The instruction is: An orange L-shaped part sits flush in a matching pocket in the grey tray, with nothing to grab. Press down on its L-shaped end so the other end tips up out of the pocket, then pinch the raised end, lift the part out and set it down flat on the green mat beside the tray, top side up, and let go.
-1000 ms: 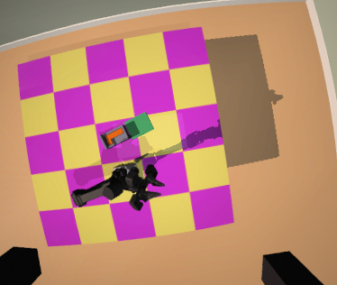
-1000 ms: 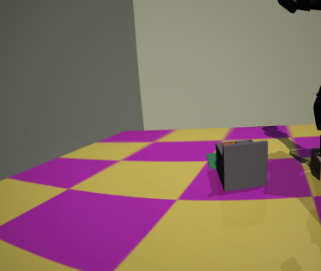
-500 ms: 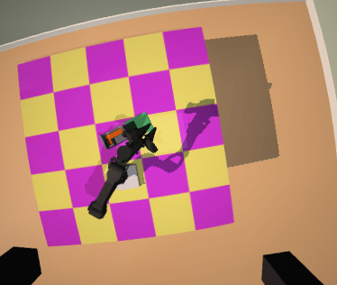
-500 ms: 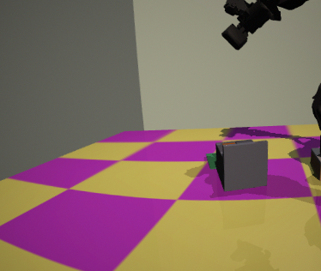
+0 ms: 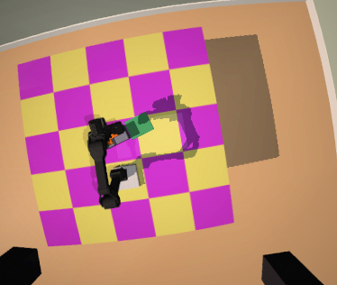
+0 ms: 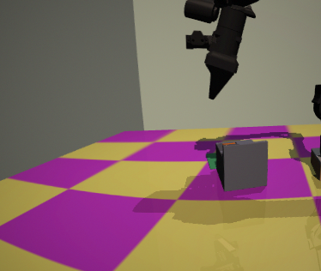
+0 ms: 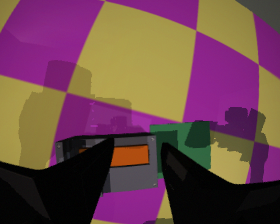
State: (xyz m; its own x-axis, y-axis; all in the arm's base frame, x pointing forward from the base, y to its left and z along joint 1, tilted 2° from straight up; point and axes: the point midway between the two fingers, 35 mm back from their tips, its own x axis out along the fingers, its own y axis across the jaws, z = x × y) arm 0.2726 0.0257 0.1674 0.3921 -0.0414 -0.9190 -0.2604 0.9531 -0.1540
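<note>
My gripper tip is now 60 mm past the orange L-shaped part, 20 mm to the right of it and 120 mm above it. The rest, counted from my gripper tip: green mat (130 mm to the right, 190 mm below); grey tray (60 mm behind, 10 mm to the left, 190 mm below).
</note>
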